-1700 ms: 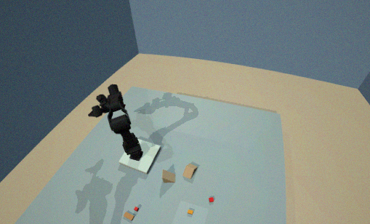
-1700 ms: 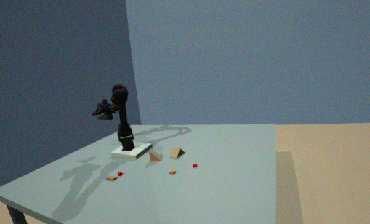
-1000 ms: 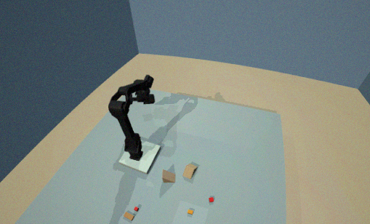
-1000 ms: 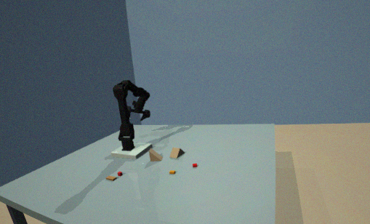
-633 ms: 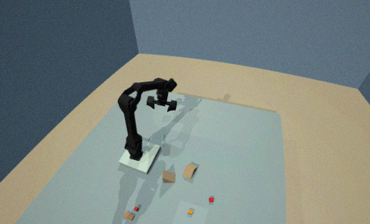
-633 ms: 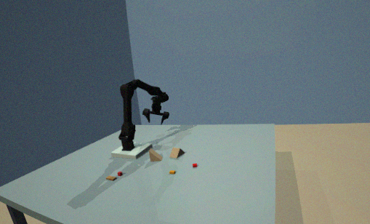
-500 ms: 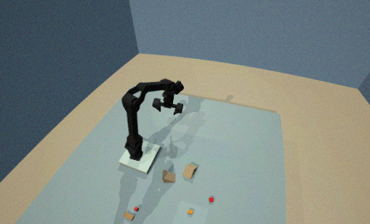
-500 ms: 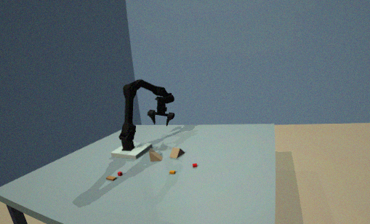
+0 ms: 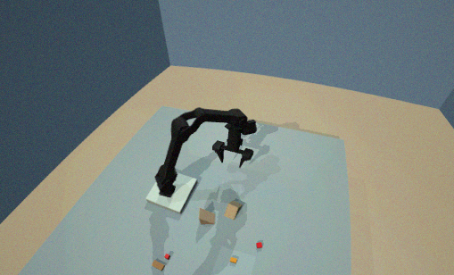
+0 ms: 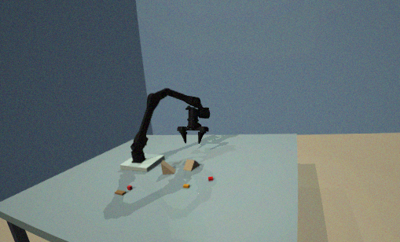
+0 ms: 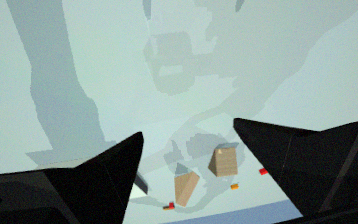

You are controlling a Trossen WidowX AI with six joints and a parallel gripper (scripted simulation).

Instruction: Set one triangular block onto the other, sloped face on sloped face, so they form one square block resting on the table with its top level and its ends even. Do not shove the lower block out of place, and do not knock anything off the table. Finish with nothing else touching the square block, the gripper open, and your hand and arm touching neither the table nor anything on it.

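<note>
My gripper tip is now 20 cm to the left of the triangular block, 5 cm short of it and 5 cm above it. Also, from my gripper tip: orange cube: 42 cm to the right, 10 cm ahead, 6 cm below; then flat tan piece: 51 cm to the right, 18 cm behind, 7 cm below.
</note>
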